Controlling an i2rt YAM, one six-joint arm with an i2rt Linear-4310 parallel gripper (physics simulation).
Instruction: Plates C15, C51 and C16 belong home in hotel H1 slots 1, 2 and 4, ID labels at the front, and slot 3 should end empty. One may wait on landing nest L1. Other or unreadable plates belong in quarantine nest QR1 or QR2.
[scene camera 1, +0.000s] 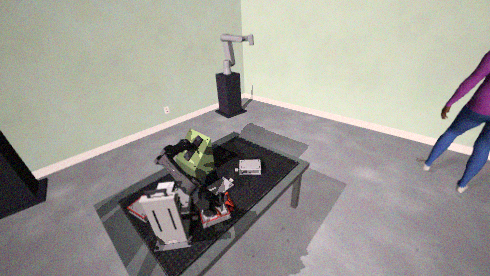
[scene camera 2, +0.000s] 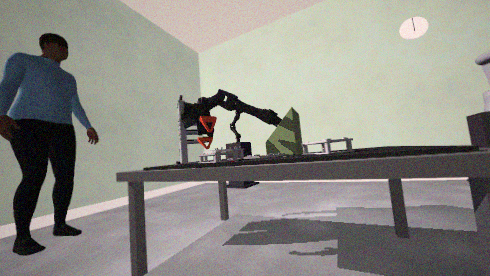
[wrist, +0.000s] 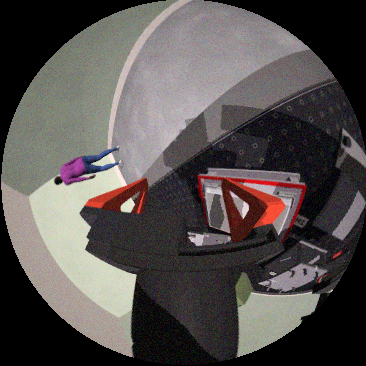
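The white hotel stands upright at the near left of the table. Its slots are partly hidden by the arm, so which hold plates cannot be told. My gripper is open, its orange fingers wide apart, beside the hotel and above the mat. A red-edged nest lies under the right finger in the wrist view; a pale, plate-like block shows inside it, partly covered. Another red-edged nest shows behind the hotel. A white nest stands farther along the table. No ID label is readable.
A green wedge-shaped mount carries the arm. A pale flat piece lies partly hidden near the arm. A low white frame stands beside the hotel. A person and another person stand off the table.
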